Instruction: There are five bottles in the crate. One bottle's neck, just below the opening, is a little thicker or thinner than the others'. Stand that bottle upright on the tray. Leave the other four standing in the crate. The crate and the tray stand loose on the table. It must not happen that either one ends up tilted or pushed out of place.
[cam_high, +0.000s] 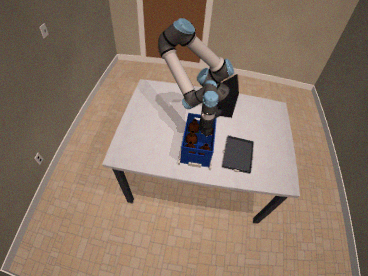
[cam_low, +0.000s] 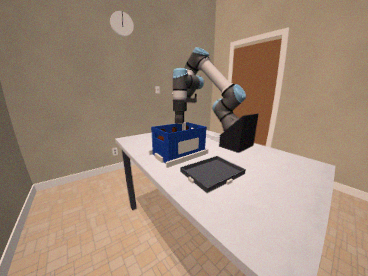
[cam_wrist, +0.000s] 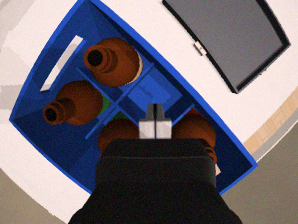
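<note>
The blue crate is 8 cm below my hand and 4 cm to the right of it. Also, from my hand: dark tray (23 cm to the left, 15 cm below, 1 cm ahead); bottle (9 cm to the right, 8 cm ahead, 7 cm below).
</note>
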